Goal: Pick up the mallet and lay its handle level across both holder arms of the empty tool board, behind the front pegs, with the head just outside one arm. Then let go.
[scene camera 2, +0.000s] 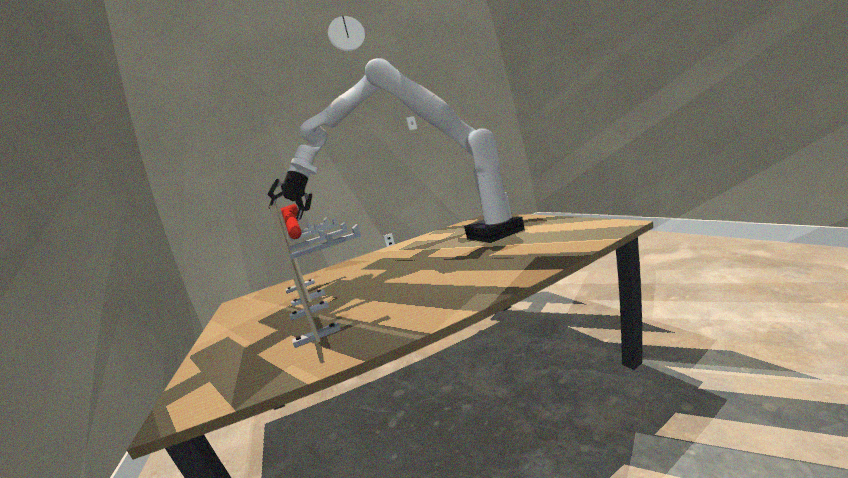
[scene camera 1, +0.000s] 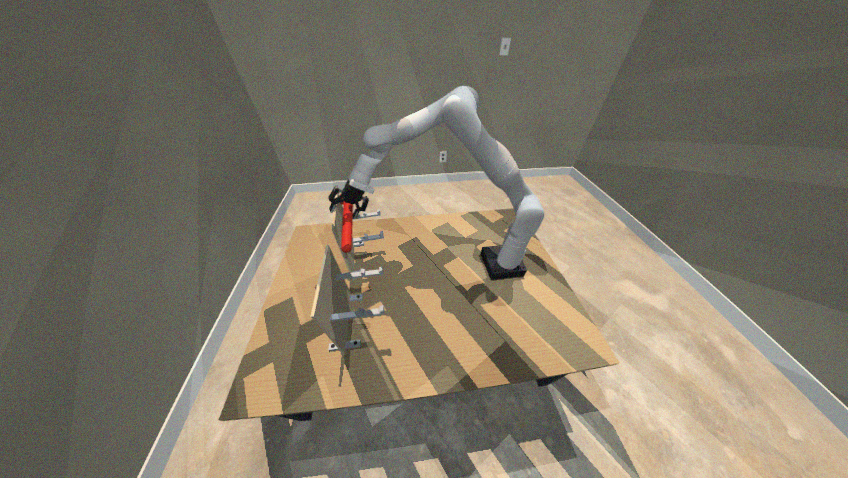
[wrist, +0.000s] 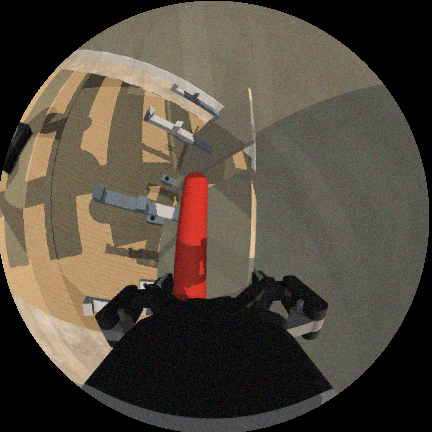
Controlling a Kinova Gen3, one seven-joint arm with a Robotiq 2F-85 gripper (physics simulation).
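The red mallet (scene camera 1: 346,228) (scene camera 2: 292,222) (wrist: 192,215) shows as a thick red cylinder near the top of the far board. It runs along the board's face, above its arms; its far end is hidden under the gripper, so I cannot tell head from handle or what supports it. My gripper (scene camera 1: 346,209) (scene camera 2: 286,210) (wrist: 209,278) is open, tilted, close over that hidden end, its fingers spread wide to either side. The empty tool board (scene camera 1: 337,290) (wrist: 232,127) stands nearer scene camera 1, upright, with two grey holder arms (scene camera 1: 359,273) (scene camera 1: 358,313) (wrist: 175,127) that have upturned front pegs.
The far board (wrist: 227,225) has its own grey arms (wrist: 120,199) (scene camera 1: 371,237) beside the mallet. Grey feet (scene camera 1: 344,345) (scene camera 2: 315,335) hold the boards on the wooden table (scene camera 1: 427,368) (scene camera 2: 475,290). The robot's black base (scene camera 1: 503,264) (scene camera 2: 494,229) is to the right.
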